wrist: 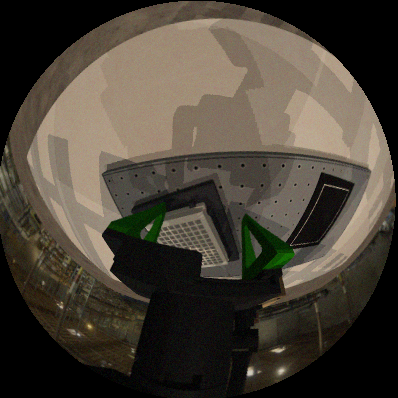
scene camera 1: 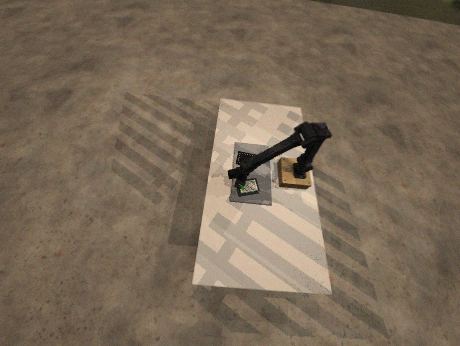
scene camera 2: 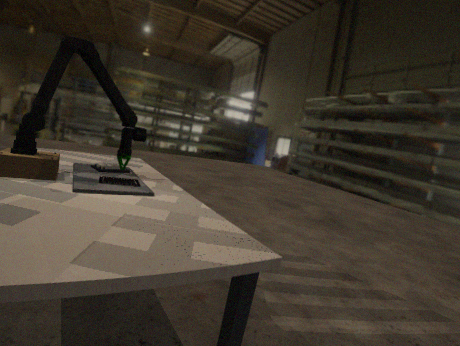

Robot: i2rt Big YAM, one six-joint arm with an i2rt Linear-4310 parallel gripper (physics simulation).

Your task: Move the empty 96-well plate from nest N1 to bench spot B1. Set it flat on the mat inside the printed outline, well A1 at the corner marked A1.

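Places are measured from the arm's base along level axes (x right, y ahead, z up), in millimetres.
Where they show: gripper, fingertip midpoint: (wrist: 204,212) (scene camera 1: 240,182) (scene camera 2: 122,169); arm's base, origin of the base link: (scene camera 1: 299,171) (scene camera 2: 24,152).
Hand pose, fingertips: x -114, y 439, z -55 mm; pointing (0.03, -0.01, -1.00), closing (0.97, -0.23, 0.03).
Note:
Things, the pixels of their top centre, and the offset from my fingertips. "spot": a spot on its surface instead. Level surfaces: height alone.
- white 96-well plate, middle of its top: (wrist: 190,249) (scene camera 2: 110,164) (scene camera 1: 248,185) dy -59, dx -25, dz +12 mm
- dark nest N1, surface spot: (wrist: 226,222) spot: dy -22, dx +26, dz -3 mm
- bench spot B1, surface spot: (wrist: 320,212) spot: dy -32, dx +203, dz -12 mm
- grey perforated board, middle of its top: (wrist: 274,240) (scene camera 2: 107,175) (scene camera 1: 251,170) dy -89, dx +119, dz -13 mm
- pale table, its level: dz -27 mm
The white 96-well plate (scene camera 1: 250,186) (wrist: 192,235) sits in the dark nest N1 (wrist: 226,222). In the wrist view, part of the plate is hidden behind my left finger and the gripper body. My gripper (scene camera 1: 242,187) (scene camera 2: 123,168) (wrist: 204,212) has green fingers, is open and empty, and points down over the plate area. Its fingers appear on either side of the plate in the wrist view. The black mat of bench spot B1 (scene camera 1: 246,156) (scene camera 2: 119,181) (wrist: 320,212) lies apart from the nest and bears a thin pale outline. The A1 marks are too small to read.
Both nest and mat are on a grey perforated board (scene camera 1: 260,201) (scene camera 2: 85,186) (wrist: 265,175) on the pale table (scene camera 1: 260,270) (scene camera 2: 165,270). The arm stands on a wooden block (scene camera 1: 286,184) (scene camera 2: 30,165) beside the board. Striped shadows cross the table.

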